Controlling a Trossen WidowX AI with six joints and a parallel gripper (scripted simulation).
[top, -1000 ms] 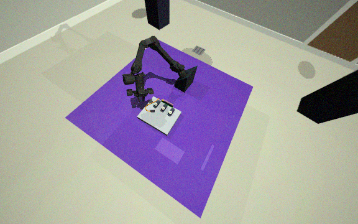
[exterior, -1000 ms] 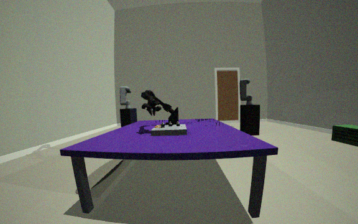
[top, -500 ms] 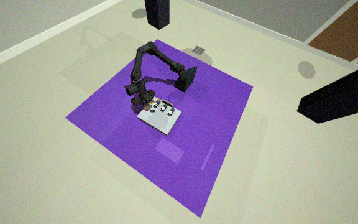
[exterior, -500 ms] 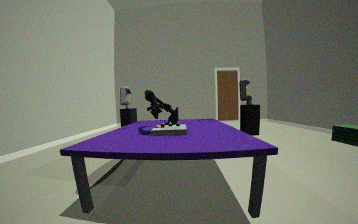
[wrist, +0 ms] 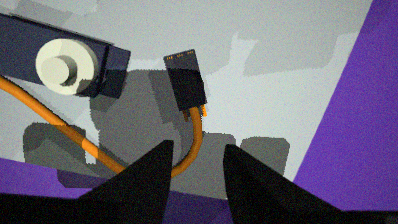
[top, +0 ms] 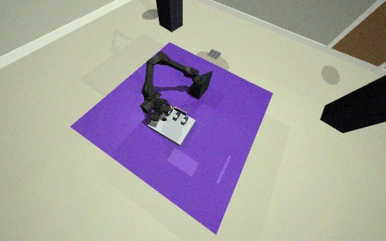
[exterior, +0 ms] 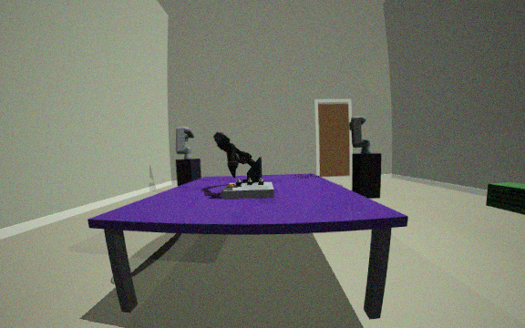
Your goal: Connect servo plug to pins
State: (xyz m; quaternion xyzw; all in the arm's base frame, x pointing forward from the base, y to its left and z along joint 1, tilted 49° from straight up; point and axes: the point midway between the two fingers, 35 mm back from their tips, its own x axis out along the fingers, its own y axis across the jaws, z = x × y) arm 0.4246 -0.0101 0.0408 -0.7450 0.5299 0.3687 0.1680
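The yellow band lies 140 mm behind my gripper tip, 20 mm to the left of it and 30 mm below it. The rest, counted from my gripper tip: grey holder 10 mm ahead, 90 mm to the left, 80 mm below.
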